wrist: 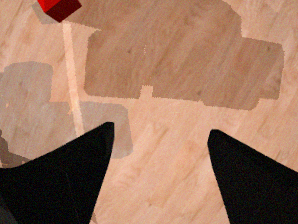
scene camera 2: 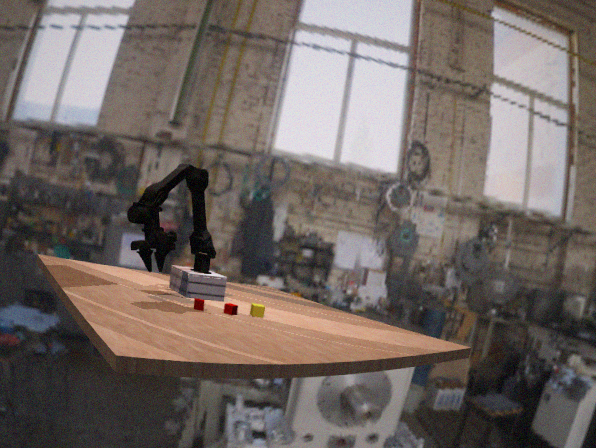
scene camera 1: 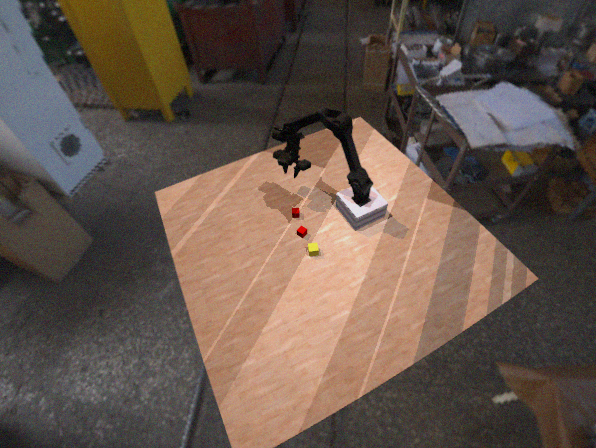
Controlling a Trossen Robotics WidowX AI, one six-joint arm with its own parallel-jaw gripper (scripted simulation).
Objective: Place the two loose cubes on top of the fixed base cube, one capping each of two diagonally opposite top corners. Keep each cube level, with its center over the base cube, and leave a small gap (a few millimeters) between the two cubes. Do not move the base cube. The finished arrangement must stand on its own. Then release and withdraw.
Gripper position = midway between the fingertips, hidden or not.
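Holding nothing, my gripper [scene camera 2: 155, 272] is open, and I find the gripper [wrist: 162, 133] in the wrist view too.
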